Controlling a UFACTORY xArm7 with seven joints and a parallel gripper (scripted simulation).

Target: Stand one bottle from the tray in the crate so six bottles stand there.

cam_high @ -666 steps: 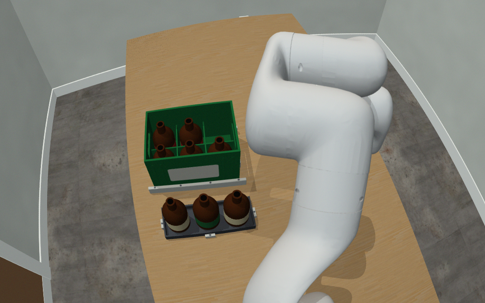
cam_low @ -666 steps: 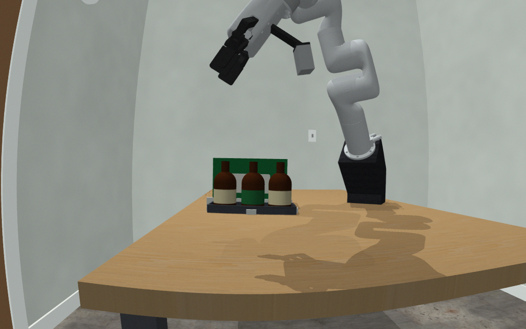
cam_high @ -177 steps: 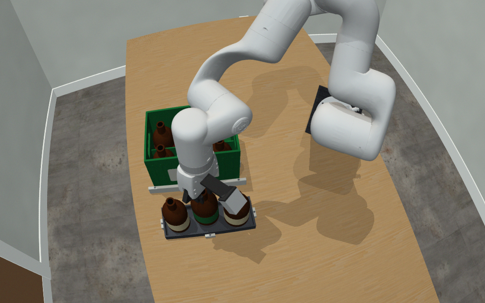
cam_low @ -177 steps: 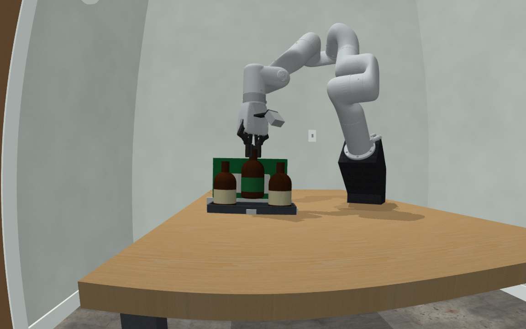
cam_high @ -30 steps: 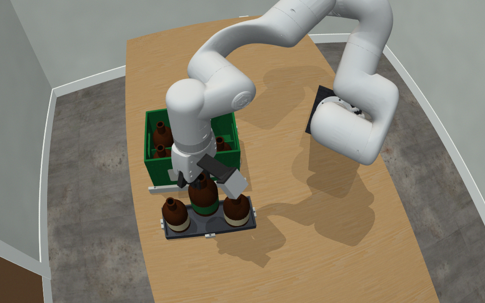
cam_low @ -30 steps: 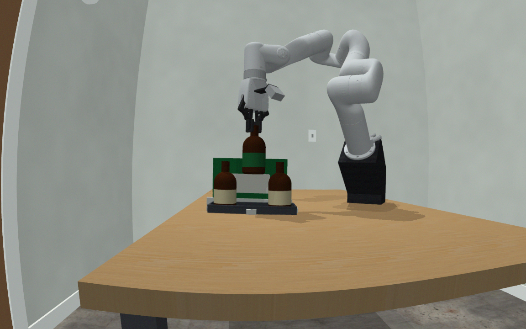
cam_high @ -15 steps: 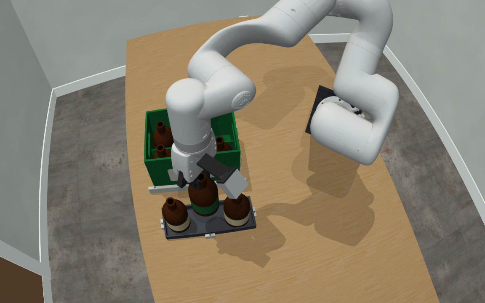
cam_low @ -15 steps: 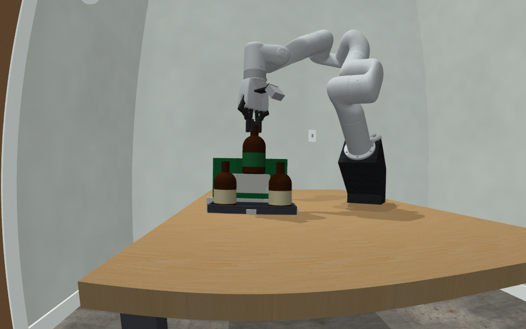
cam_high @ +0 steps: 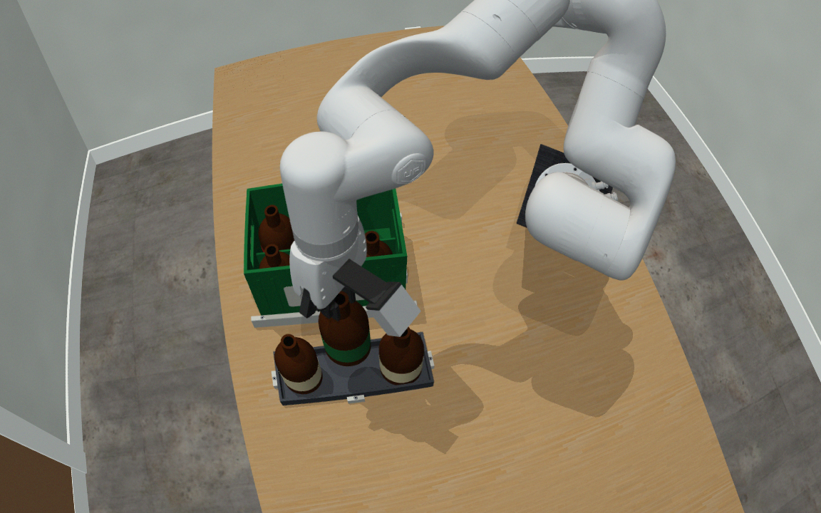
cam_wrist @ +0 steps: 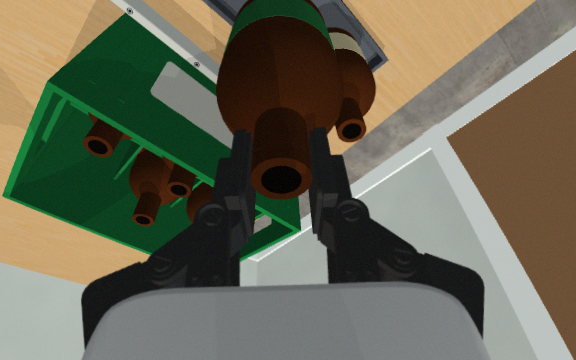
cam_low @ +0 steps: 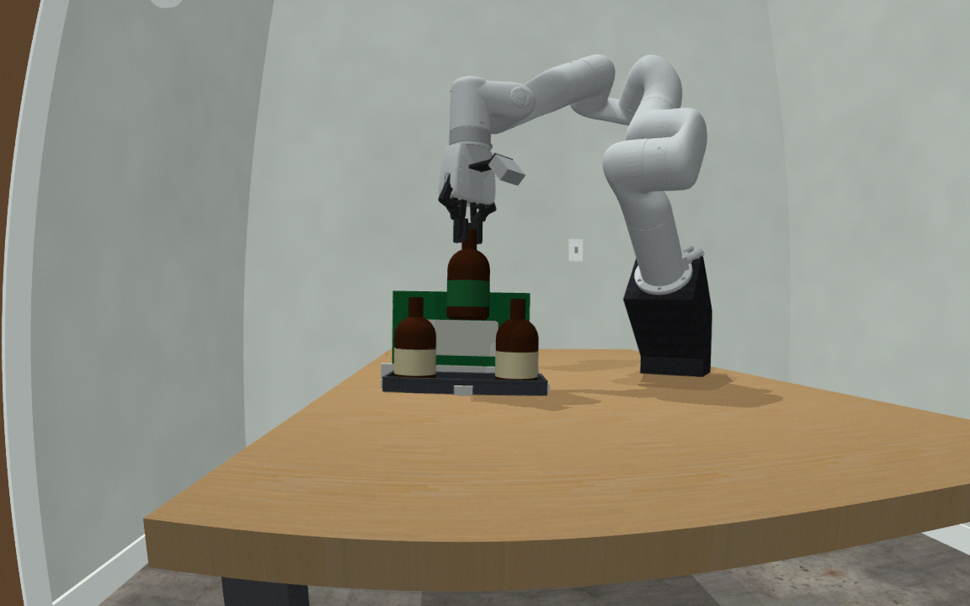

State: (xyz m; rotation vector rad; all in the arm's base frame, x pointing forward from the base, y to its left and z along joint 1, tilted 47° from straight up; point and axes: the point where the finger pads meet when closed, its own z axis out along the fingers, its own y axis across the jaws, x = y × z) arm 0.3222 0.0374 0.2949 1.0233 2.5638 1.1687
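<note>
My gripper is now 70 mm above the green-label bottle. Also, from my hand: dark tray: 260 mm below; green crate: 50 mm ahead, 210 mm to the right, 190 mm below.
</note>
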